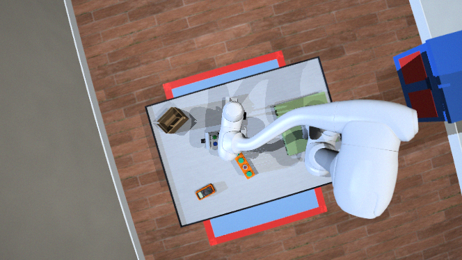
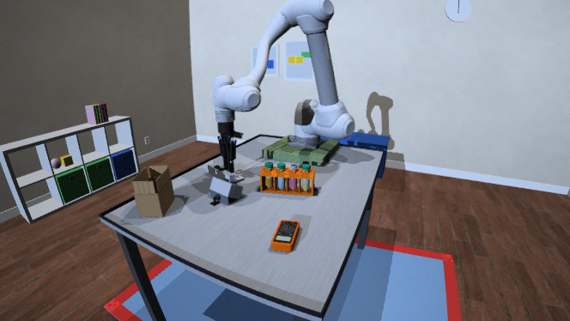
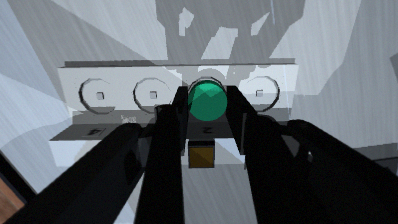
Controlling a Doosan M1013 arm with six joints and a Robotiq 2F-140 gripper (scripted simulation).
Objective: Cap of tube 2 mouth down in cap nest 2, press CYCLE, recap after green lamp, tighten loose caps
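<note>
My gripper is now 160 mm short of the blue key, 150 mm to the right of it and 10 mm below it. The rest, counted from my hand: key housing 170 mm ahead, 130 mm to the left, 10 mm below; then green key 150 mm ahead, 110 mm to the left, 10 mm above.
</note>
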